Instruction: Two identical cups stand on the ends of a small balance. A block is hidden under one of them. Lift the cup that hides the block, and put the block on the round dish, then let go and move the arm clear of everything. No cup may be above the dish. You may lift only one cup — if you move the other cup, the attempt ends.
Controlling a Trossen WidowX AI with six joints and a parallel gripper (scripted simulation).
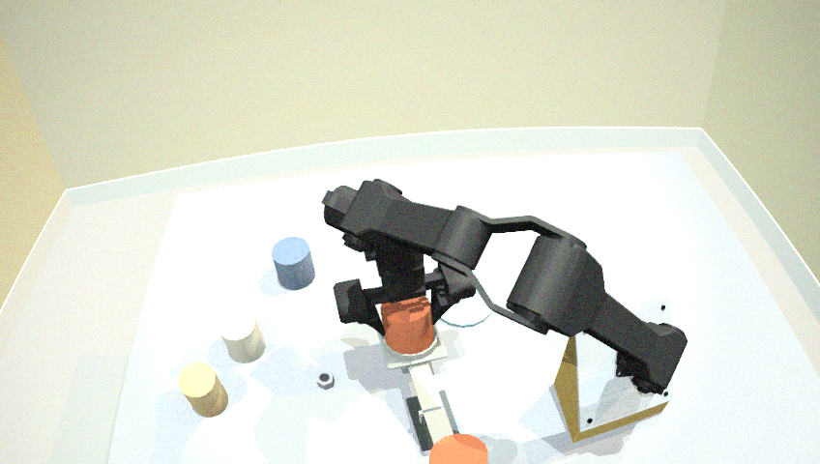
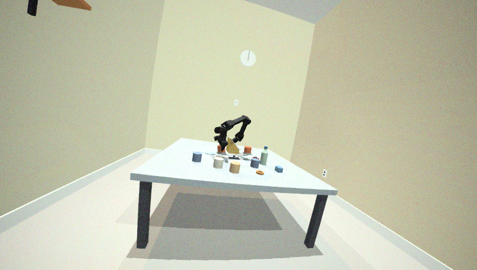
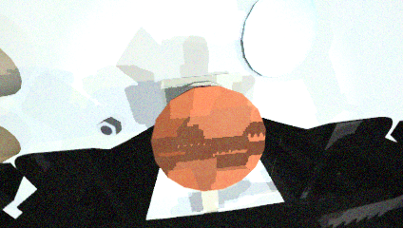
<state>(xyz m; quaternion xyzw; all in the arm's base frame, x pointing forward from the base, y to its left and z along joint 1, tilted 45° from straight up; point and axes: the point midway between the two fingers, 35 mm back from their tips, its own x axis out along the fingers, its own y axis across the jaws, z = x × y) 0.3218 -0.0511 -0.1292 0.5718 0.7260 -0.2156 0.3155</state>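
Now: the round dish 9 cm behind my gripper tip, 10 cm to the right of it and 6 cm below it. Also, from my gripper tip: small grey nut: 13 cm ahead, 6 cm to the left, 6 cm below; then small green block: 1 cm below; then small balance: 3 cm behind, 13 cm to the left, 3 cm below.
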